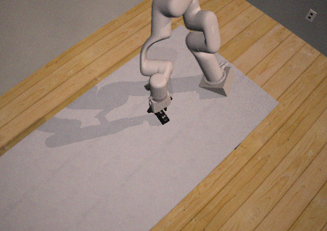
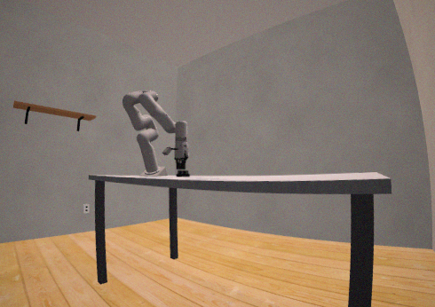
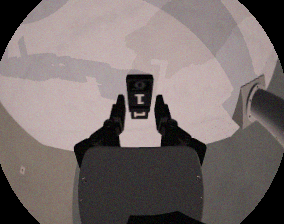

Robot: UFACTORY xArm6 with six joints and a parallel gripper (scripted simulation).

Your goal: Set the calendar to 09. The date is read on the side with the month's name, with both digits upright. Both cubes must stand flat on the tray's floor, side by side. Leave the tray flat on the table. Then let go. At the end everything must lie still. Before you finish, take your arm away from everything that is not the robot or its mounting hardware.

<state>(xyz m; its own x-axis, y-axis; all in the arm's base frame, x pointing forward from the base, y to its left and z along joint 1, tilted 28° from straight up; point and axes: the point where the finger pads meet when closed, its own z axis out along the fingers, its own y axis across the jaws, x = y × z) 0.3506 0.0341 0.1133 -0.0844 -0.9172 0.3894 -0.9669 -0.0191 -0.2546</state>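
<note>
Now: hand 4 cm above the black date cube. Round my hand: black cube: 4 cm below, 3 cm to the left.
</note>
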